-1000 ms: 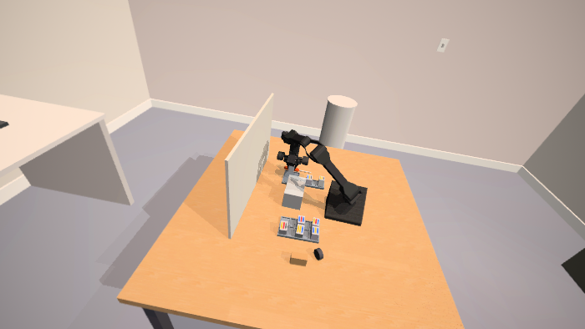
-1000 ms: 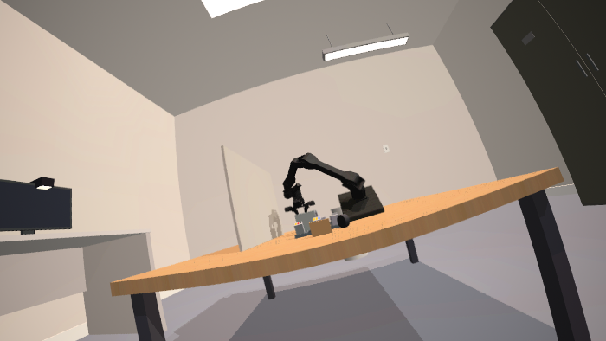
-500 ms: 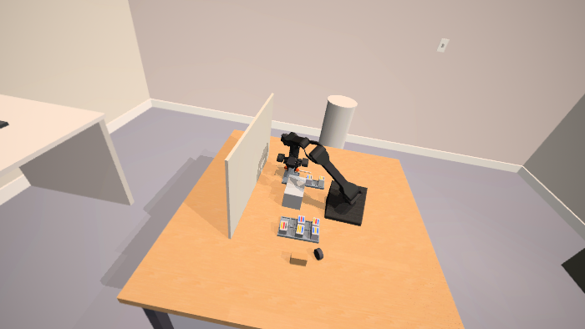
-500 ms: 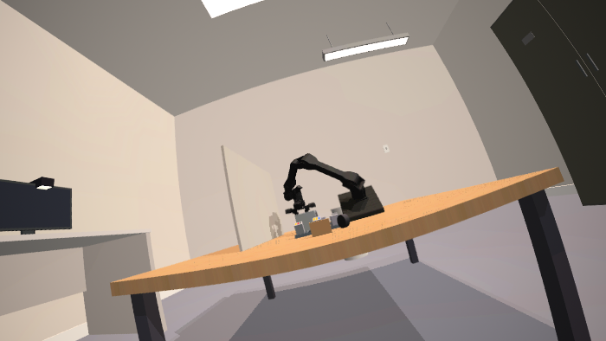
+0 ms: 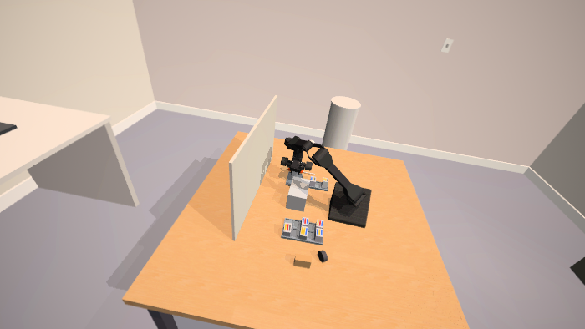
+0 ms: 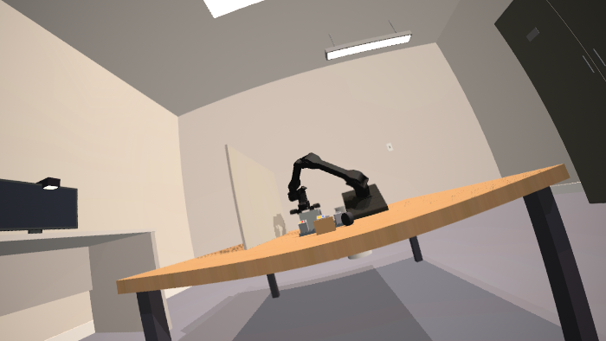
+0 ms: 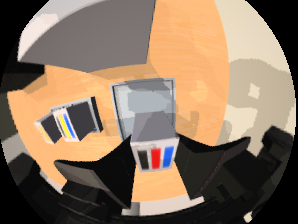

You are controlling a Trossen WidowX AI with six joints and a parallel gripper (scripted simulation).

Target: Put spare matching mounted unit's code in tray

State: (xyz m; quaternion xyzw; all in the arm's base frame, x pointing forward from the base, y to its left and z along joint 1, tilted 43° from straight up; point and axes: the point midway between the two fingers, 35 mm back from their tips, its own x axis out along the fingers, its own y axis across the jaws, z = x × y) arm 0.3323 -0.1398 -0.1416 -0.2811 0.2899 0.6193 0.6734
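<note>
Right now the grey tray is 15 cm behind my gripper tip, 3 cm to the left of it and 3 cm below it. From my gripper tip the other things lie so: mounted unit (18 cm to the left, 4 cm behind, 1 cm above); then white stick (21 cm to the right, 21 cm behind, 4 cm below); then beige panel (20 cm ahead, 18 cm above, 16 cm to the left).
</note>
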